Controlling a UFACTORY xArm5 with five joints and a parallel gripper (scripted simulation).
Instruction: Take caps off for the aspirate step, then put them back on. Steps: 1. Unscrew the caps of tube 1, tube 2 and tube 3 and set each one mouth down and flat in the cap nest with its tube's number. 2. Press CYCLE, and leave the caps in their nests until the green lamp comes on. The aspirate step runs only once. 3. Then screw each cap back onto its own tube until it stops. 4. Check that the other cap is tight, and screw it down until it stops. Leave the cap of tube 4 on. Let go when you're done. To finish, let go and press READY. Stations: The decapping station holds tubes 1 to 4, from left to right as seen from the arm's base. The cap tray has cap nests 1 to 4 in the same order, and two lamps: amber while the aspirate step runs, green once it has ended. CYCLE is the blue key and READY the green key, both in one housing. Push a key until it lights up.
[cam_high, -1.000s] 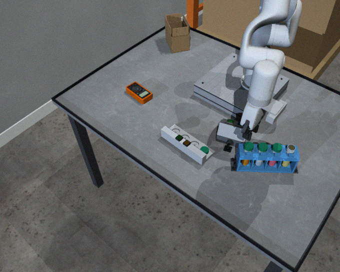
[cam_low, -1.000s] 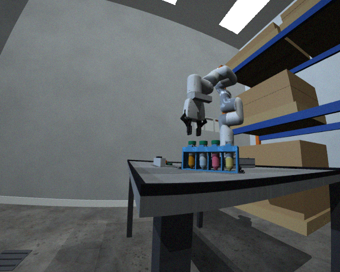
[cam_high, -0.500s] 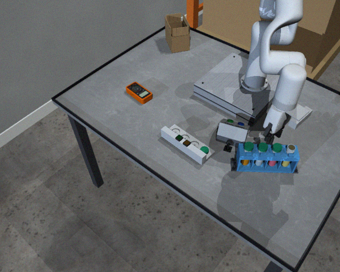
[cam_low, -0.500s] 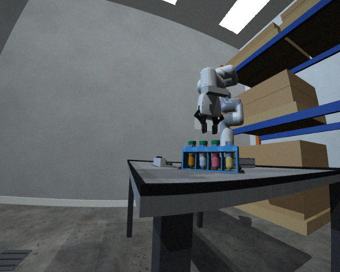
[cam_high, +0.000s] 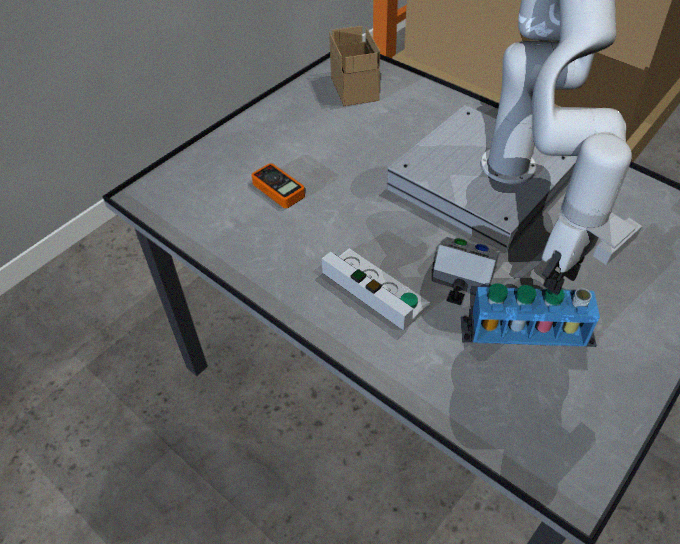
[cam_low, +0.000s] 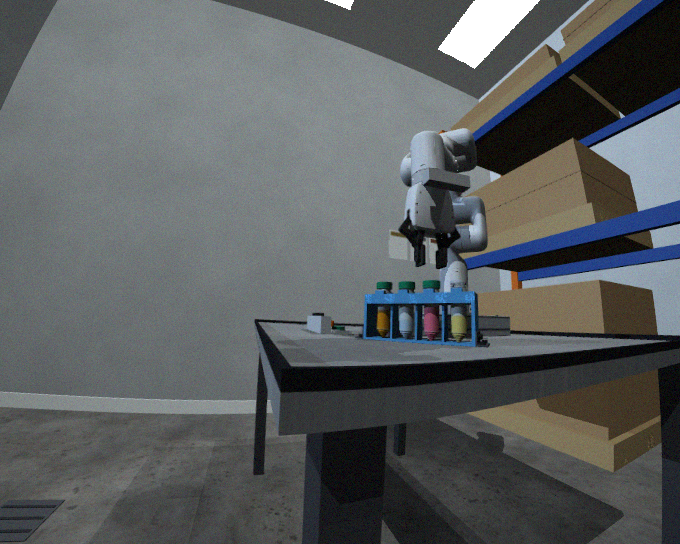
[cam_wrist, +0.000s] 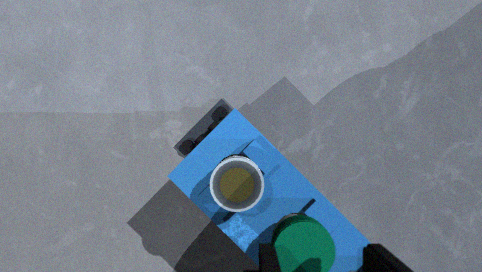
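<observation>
Now: the threaded neck 30 mm ahead of my hand, 40 mm to the right of it and 50 mm below it. The rest, counted from my hand: green key (50 mm behind, 230 mm to the right, 100 mm below); then blue key (60 mm behind, 180 mm to the right, 100 mm below); then key housing (40 mm behind, 210 mm to the right, 120 mm below).
</observation>
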